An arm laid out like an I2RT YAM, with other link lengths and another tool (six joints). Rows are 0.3 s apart.
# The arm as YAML. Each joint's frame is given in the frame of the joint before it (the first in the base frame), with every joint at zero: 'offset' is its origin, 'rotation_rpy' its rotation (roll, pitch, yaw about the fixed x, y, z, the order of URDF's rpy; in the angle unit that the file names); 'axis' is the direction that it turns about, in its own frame. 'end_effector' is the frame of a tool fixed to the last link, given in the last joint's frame.
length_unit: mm
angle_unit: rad
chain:
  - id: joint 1
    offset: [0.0, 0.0, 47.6]
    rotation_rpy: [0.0, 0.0, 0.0]
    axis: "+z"
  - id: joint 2
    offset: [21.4, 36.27, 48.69]
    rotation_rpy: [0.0, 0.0, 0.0]
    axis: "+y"
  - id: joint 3
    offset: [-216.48, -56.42, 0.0]
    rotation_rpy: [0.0, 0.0, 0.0]
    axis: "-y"
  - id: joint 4
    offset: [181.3, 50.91, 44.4]
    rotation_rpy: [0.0, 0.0, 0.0]
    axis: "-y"
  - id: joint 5
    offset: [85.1, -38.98, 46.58]
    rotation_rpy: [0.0, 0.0, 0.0]
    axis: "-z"
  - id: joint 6
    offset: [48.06, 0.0, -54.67]
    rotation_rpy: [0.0, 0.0, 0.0]
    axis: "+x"
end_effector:
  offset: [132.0, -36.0, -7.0]
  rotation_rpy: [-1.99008, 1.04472, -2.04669]
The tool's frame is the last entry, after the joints.
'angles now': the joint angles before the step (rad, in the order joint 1, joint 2, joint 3, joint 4, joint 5, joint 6). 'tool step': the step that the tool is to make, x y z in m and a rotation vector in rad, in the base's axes. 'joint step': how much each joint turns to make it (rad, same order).
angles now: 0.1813 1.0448 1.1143 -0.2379 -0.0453 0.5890
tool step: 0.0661 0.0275 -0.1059 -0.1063 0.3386 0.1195
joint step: -0.0018 0.5002 0.2226 -0.0829 -0.0986 -0.0825
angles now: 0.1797 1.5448 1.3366 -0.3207 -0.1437 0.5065
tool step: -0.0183 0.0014 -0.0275 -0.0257 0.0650 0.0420
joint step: 0.0012 -0.0269 -0.0944 -0.0064 -0.0272 -0.0338
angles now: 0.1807 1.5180 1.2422 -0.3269 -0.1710 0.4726
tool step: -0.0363 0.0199 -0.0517 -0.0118 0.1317 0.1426
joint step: 0.0250 -0.0087 -0.1484 -0.0061 -0.1003 -0.0644
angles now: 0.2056 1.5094 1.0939 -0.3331 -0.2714 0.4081
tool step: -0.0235 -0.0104 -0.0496 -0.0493 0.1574 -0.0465
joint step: 0.0081 0.0693 -0.0634 -0.0241 0.0483 0.0306
